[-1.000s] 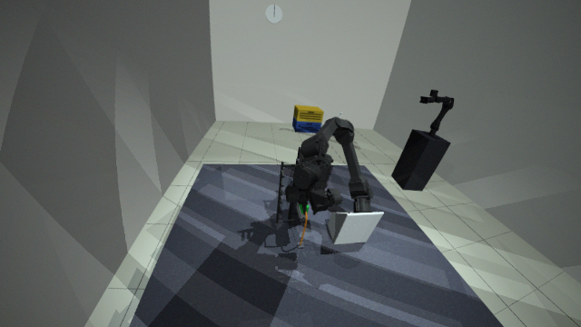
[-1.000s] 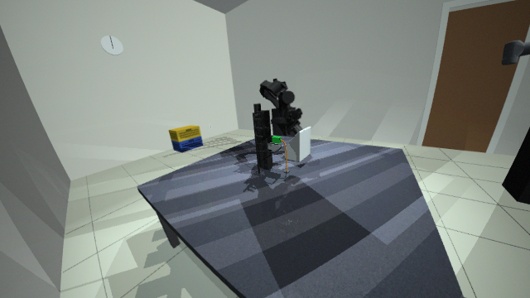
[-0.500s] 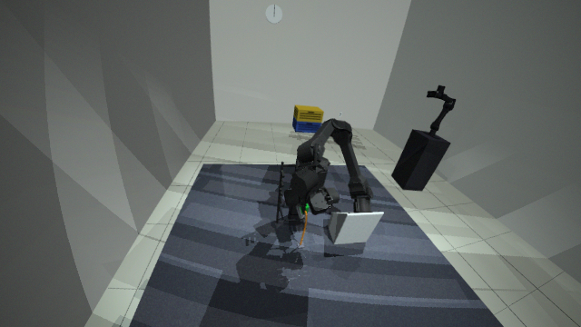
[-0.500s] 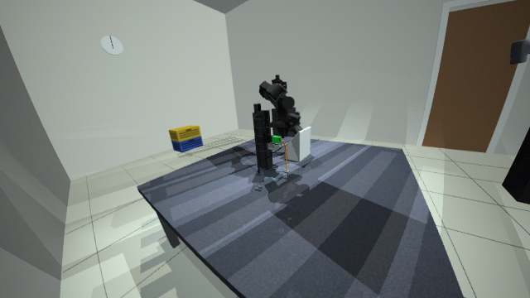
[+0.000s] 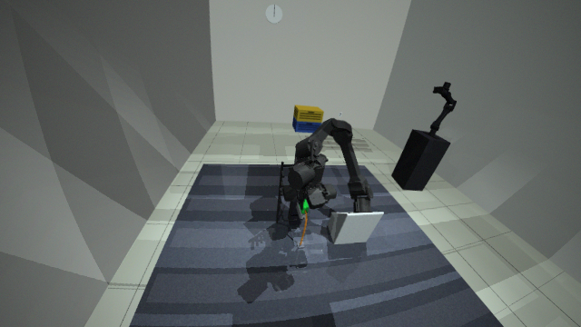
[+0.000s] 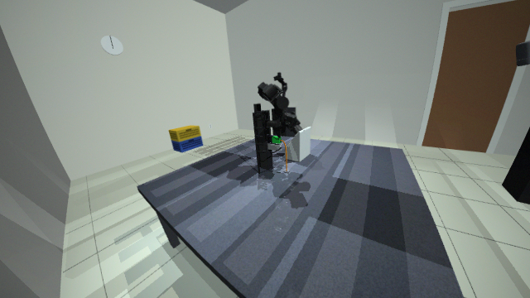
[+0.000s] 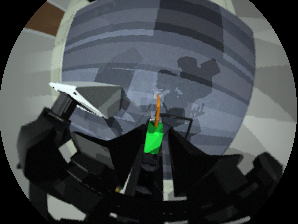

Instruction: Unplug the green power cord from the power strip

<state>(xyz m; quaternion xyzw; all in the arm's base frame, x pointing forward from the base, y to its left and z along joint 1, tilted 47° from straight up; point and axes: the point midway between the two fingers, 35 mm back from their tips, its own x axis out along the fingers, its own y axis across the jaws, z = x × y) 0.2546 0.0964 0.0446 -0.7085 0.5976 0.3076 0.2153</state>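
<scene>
Right now my gripper tip is 1 cm short of the green plug, 5 cm to the left of it and 1 cm above it.
</scene>
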